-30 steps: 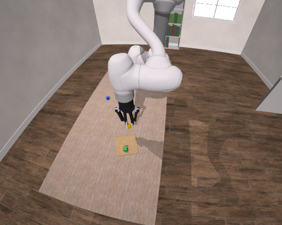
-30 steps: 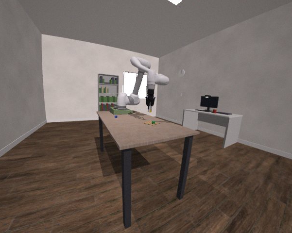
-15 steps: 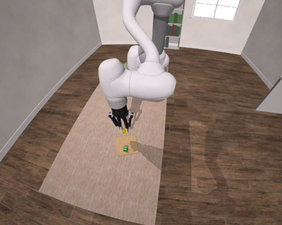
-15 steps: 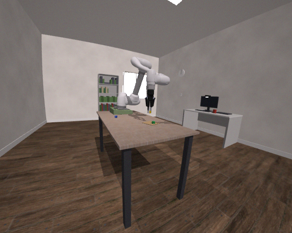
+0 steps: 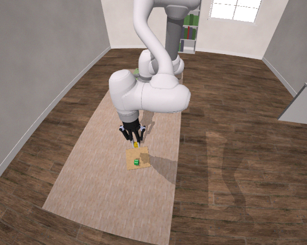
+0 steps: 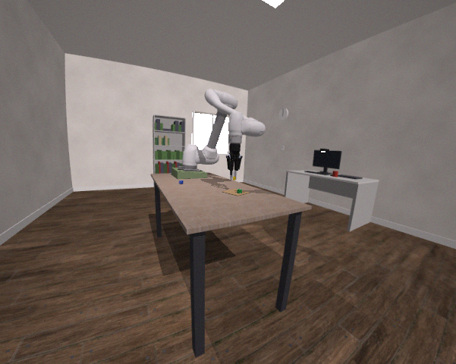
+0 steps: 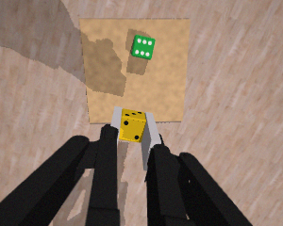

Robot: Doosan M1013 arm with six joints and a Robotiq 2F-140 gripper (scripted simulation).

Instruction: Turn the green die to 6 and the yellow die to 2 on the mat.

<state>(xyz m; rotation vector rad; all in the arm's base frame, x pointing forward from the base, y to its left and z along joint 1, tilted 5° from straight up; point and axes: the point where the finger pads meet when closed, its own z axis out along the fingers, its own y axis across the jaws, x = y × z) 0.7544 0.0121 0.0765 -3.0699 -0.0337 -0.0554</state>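
Right now my hand is 40 mm short of the tan mat and 110 mm above it. From my hand the other things lie so: green die: 80 mm ahead, 100 mm below; then blue die: 400 mm behind, 230 mm to the right, 100 mm below; then yellow die: 20 mm below.
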